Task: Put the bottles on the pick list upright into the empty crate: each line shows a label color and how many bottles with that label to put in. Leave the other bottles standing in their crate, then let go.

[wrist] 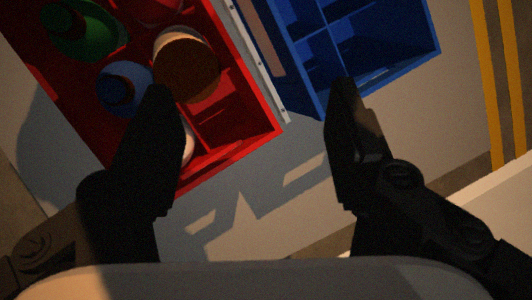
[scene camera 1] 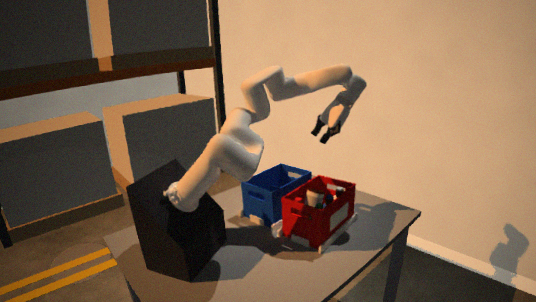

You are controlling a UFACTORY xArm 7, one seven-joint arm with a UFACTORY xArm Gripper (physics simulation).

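Places are measured from the arm's base along level axes (x left, y back, z up), in centimetres.
Where they show: gripper, between the fingertips: [wrist: 252, 108] [scene camera 1: 317, 138]; arm's base, origin of its link: [scene camera 1: 182, 197].
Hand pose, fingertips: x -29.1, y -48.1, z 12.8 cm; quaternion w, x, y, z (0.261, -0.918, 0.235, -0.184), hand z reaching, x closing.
Things, the pixels of their top centre, and the offset from my fingertips. "spot": a spot on its surface instead. Level surfaces: height alone.
- red crate, centre of its top: [wrist: 142, 67] [scene camera 1: 320, 190] dx -4.9, dy +7.0, dz -19.2 cm
- large bottle, centre of its top: [wrist: 175, 46] [scene camera 1: 311, 189] dx -1.0, dy +6.7, dz -19.7 cm
- blue-capped bottle, centre of its top: [wrist: 110, 90] dx -9.3, dy +7.2, dz -20.4 cm
- green bottle, centre of its top: [wrist: 53, 17] dx -8.9, dy +15.8, dz -20.4 cm
- red bottle, a spot on its surface: [wrist: 152, 9] spot: dx -0.5, dy +12.4, dz -25.1 cm
- white bottle, centre of its top: [wrist: 159, 157] dx -9.9, dy -1.5, dz -20.4 cm
- grey table, height of its surface: dz -36.7 cm
- pale rail, centre of its top: [wrist: 259, 63] dx +8.3, dy -0.3, dz -33.7 cm
My gripper [scene camera 1: 320, 137] [wrist: 252, 108] is open and empty, high above the crates. The red crate [scene camera 1: 299, 226] [wrist: 254, 82] holds bottles. In it, a large bottle [scene camera 1: 314, 198] [wrist: 187, 70] with a pale side is upended or strongly tilted, its round brown base facing up. Beside it in the wrist view are a blue-capped bottle [wrist: 114, 89], a green bottle [wrist: 92, 32] and a red bottle [wrist: 152, 9] at the top edge. Part of a white bottle [wrist: 188, 142] shows behind the left finger. The blue crate [scene camera 1: 257, 207] [wrist: 305, 97] shows no bottle in its visible compartments. The pick list is not readable here.
Both crates stand close together on the grey table [scene camera 1: 280, 282] [wrist: 425, 100], with a pale rail [wrist: 259, 64] between them. The arm's dark pedestal [scene camera 1: 160, 235] stands at the left of the table. A shelf rack [scene camera 1: 217, 65] with large boxes is behind.
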